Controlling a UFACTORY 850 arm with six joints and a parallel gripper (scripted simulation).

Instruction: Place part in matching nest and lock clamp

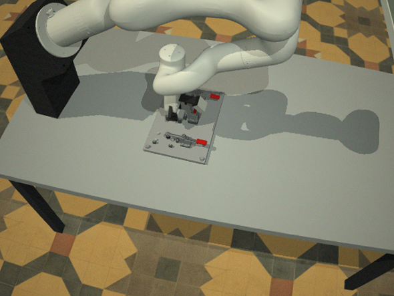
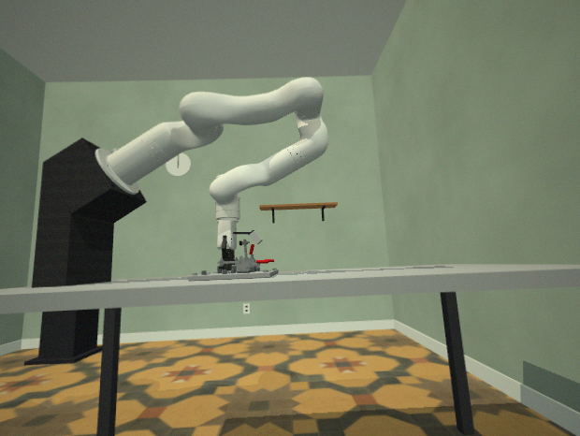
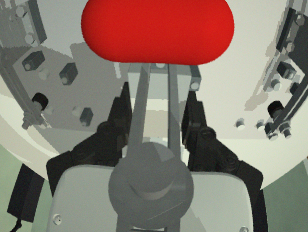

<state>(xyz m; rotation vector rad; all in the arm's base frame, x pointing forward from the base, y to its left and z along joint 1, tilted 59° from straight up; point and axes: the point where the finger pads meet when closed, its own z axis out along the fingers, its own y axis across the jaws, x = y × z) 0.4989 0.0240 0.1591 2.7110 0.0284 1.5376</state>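
Now: the grey block part 10 mm below my hand. From my hand the other things lie so: grey fixture plate (40 mm ahead, 40 mm below).
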